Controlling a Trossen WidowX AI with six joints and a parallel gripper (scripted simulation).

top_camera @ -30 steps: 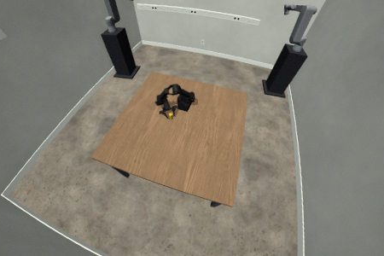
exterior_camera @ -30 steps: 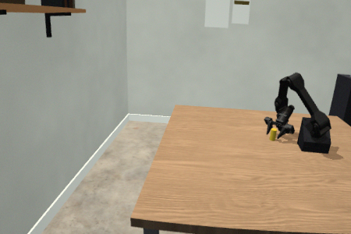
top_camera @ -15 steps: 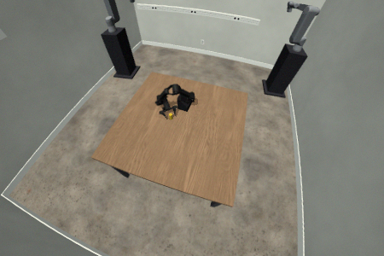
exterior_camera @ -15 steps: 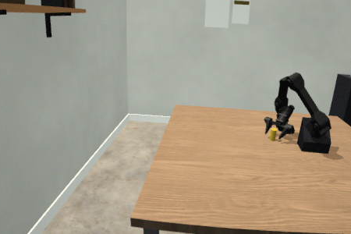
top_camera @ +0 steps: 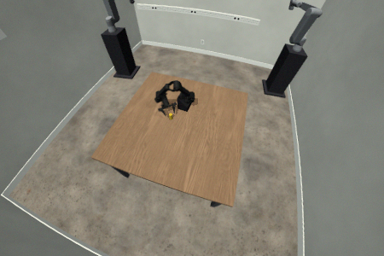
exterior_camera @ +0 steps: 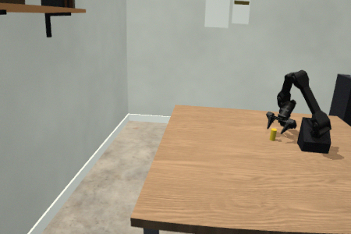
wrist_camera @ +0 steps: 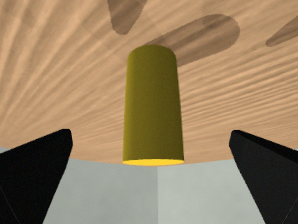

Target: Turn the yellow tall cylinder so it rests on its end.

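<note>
Now: the yellow cylinder 20 mm ahead of my hand, 20 mm to the left of it and 40 mm below it.
</note>
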